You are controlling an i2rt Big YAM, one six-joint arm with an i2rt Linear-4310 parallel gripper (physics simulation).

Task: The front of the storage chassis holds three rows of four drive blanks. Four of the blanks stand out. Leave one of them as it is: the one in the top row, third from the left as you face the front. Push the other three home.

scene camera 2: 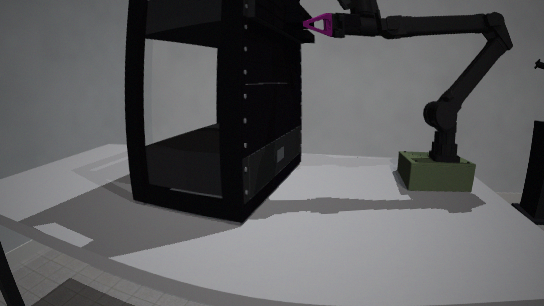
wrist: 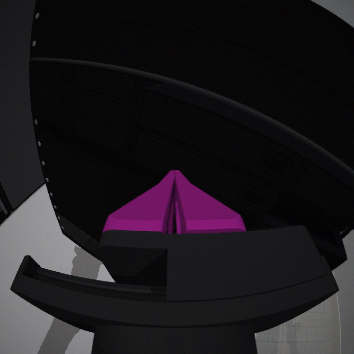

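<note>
The storage chassis is a very dark unit high in the rack; in the scene view its underside and front show at the top edge. Its drive blanks are faint dark outlines in the wrist view. Two small square outlines show right of the fingers. Which blanks stand out is too dark to tell. My gripper has magenta fingers, shut with nothing between them. Its tips point at the chassis front, close to it; whether they touch a blank is hidden in the dark.
The black rack stands on the white table, with a row of pale holes up its front post. A grey panel fills its lowest front. The arm's green base stands at the right. A black stand is at the right edge.
</note>
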